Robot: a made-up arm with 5 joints.
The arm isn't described. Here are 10 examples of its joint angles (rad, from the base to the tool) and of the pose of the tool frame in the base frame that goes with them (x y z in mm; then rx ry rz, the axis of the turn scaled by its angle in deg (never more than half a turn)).
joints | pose
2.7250 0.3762 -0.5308 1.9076 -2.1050 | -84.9 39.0 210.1 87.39 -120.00 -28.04
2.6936 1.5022 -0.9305 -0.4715 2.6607 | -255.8 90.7 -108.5 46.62 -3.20 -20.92
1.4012 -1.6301 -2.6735 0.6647 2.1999 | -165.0 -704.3 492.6 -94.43 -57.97 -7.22
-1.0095 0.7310 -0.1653 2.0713 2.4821 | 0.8 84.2 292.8 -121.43 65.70 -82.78
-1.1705 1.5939 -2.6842 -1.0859 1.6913 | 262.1 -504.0 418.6 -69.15 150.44 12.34
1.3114 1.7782 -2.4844 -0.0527 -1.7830 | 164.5 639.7 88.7 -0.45 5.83 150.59
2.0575 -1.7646 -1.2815 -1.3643 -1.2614 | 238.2 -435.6 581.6 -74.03 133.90 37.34
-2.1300 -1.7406 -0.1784 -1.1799 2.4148 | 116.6 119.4 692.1 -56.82 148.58 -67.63
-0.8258 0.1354 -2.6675 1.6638 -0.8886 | 218.7 -229.8 871.9 16.50 -33.89 -6.60
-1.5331 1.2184 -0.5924 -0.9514 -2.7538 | 33.4 -299.8 29.4 21.59 34.16 35.32
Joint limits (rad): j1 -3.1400..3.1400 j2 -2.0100..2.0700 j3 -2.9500..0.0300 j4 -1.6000..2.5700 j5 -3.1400..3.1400
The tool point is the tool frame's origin. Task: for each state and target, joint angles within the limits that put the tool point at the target. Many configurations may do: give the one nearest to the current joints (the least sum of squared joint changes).
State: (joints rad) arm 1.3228 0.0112 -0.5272 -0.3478 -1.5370
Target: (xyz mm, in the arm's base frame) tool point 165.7 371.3 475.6
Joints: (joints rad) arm 1.1419 -0.2012 -0.4295 -0.4199 -1.5236
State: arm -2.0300 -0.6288 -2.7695 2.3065 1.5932
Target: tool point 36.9 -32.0 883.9
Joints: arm -1.6737 -0.3814 -2.6836 2.1995 1.6858
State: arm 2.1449 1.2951 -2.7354 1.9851 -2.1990
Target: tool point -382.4 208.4 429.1
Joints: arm 2.6412 0.7768 -2.4350 2.5700 -2.1827
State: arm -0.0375 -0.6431 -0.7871 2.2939 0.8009
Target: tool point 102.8 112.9 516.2
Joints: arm 0.5829 -0.6279 -0.9443 2.2081 0.8934
